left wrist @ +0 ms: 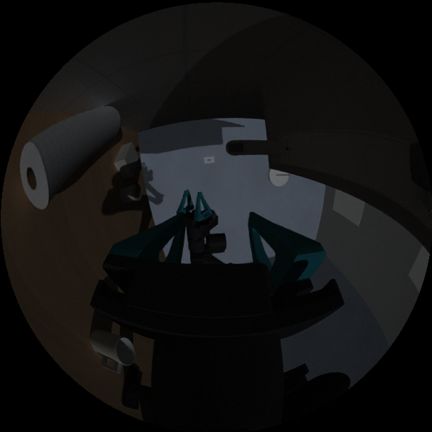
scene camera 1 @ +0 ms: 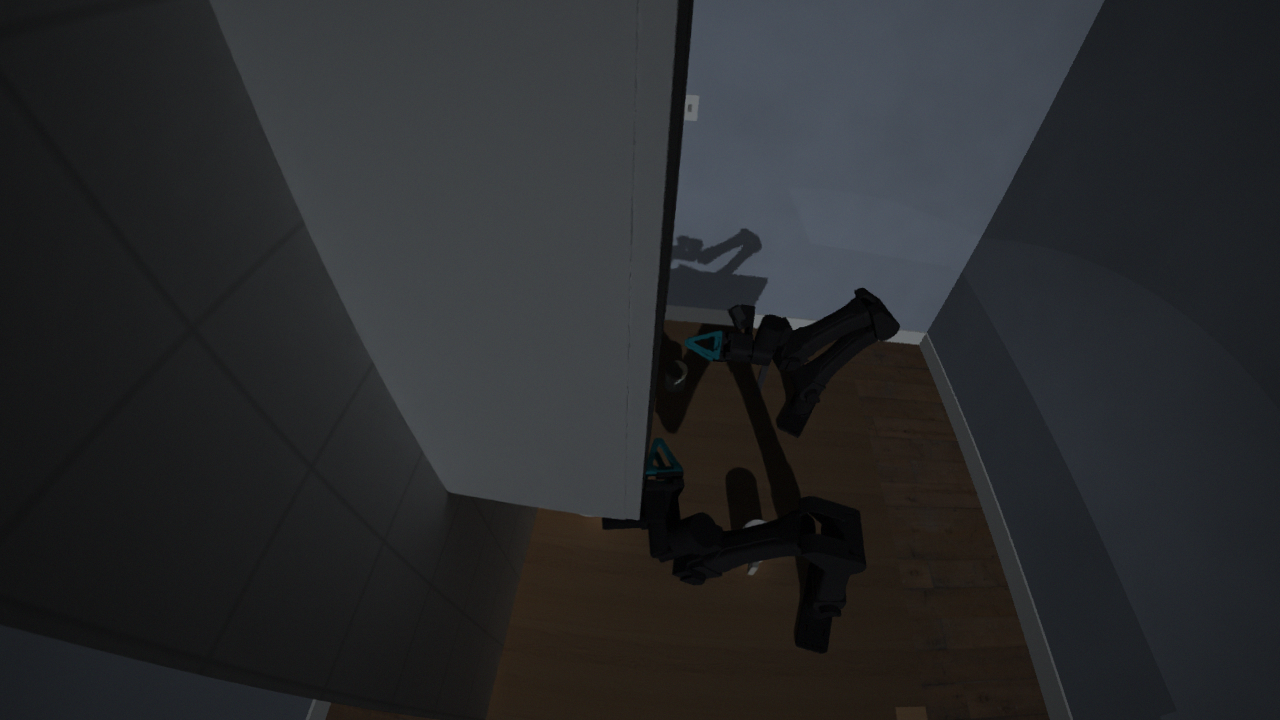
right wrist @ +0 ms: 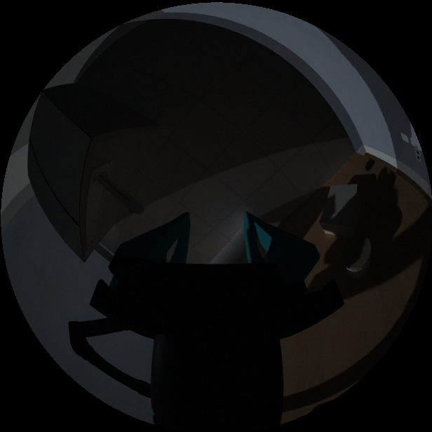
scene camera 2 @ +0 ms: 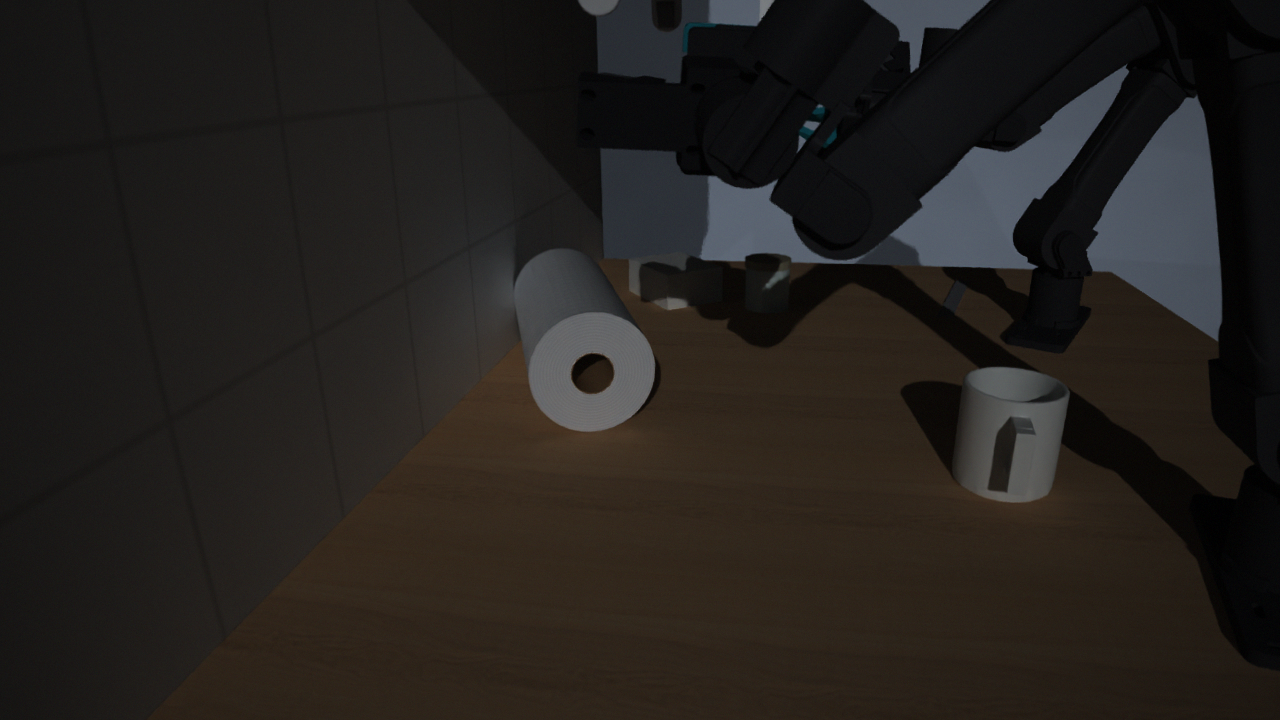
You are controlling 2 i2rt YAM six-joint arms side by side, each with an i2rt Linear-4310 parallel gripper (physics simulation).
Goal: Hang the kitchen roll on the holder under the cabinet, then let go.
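Places are measured from the left arm's base along level axes (x ahead, y left, z up), in metres.
Pixels of known places: left gripper, between the fingertips: point(scene camera 1: 656, 444); right gripper, between the fingertips: point(scene camera 1: 686, 341); left arm's base, origin of its link: point(scene camera 1: 817, 606) point(scene camera 2: 1267, 581); right arm's base, origin of its link: point(scene camera 1: 799, 409) point(scene camera 2: 1049, 328).
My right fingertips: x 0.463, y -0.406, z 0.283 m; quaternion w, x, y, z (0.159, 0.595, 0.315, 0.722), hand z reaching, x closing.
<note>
Ahead of a thing's pixels: the offset from my right fingertips to its middle. "*": to the spot under its first point.
The white kitchen roll @(dx +0.153, dy +0.241, dz -0.224 m) point(scene camera 2: 577, 313) point(left wrist: 75, 145) lies on its side on the wooden top beside the tiled wall. Part of it shows beyond the fingers in the right wrist view. The holder @(* dx +0.067, dy +0.186, dz +0.093 m) point(scene camera 2: 665, 13) point(left wrist: 255, 147) point(right wrist: 120, 195) is a dark bar under the cabinet point(scene camera 1: 465, 223) point(right wrist: 60, 155), with no roll on it. My left gripper point(scene camera 1: 662, 458) is open and empty, raised above the top near the cabinet's edge, mostly hidden by its arm in scene camera 2. My right gripper point(scene camera 1: 691, 343) point(left wrist: 192, 190) point(right wrist: 216, 217) is open and empty, beyond the left one and apart from the roll.
A white mug @(dx -0.286, dy +0.330, dz -0.235 m) point(scene camera 2: 980, 438) point(left wrist: 107, 345) stands by the left arm. A pale block @(dx +0.177, dy -0.111, dz -0.258 m) point(scene camera 2: 675, 282) point(left wrist: 126, 156) point(right wrist: 340, 210) and a small cup @(dx +0.034, dy -0.102, dz -0.247 m) point(scene camera 2: 767, 284) point(right wrist: 359, 255) stand beyond the roll, near the top's far end. The tiled wall point(scene camera 2: 358, 223) runs along the roll's side.
</note>
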